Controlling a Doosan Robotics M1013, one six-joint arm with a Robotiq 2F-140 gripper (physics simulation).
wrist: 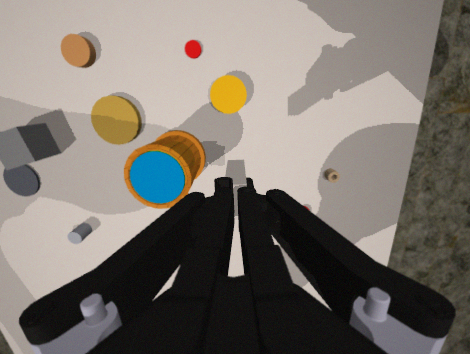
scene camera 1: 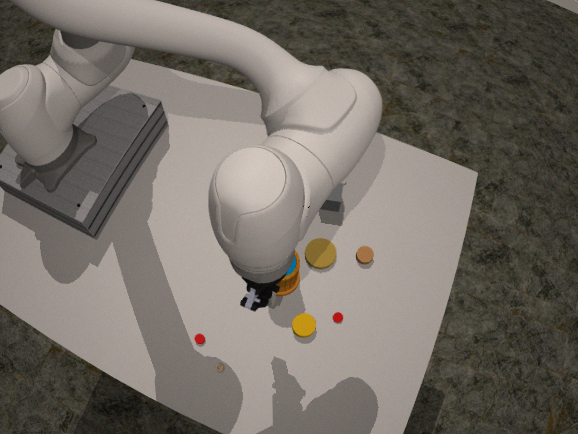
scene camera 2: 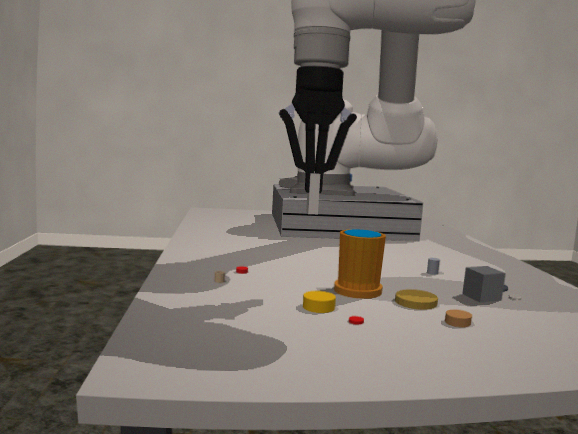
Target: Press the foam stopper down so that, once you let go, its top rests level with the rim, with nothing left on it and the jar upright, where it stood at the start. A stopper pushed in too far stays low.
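Note:
The orange ribbed jar [scene camera 1: 289, 285] [scene camera 2: 361, 262] [wrist: 192, 148] stands upright on the table. The blue foam stopper [scene camera 1: 290, 267] [scene camera 2: 363, 233] [wrist: 157, 177] sits in its mouth; its top looks about level with the rim, and nothing rests on it. My gripper [scene camera 1: 272, 300] [scene camera 2: 313, 202] [wrist: 236, 173] is shut and empty. Its fingertips are apart from the jar, higher than the rim and off to its side: left of the jar in scene camera 2, right of it in the wrist view. The arm hides part of the stopper and jar in scene camera 1.
A bright yellow disc [scene camera 1: 304, 325] [scene camera 2: 319, 302], a darker yellow disc [scene camera 1: 320, 253] [scene camera 2: 416, 299] and a brown disc [scene camera 1: 365, 254] lie near the jar. A grey block [scene camera 2: 483, 284], a grey cylinder [scene camera 2: 433, 266], two red discs [scene camera 1: 338, 317] [scene camera 1: 200, 339] and a small tan cylinder [scene camera 1: 220, 367] are farther out.

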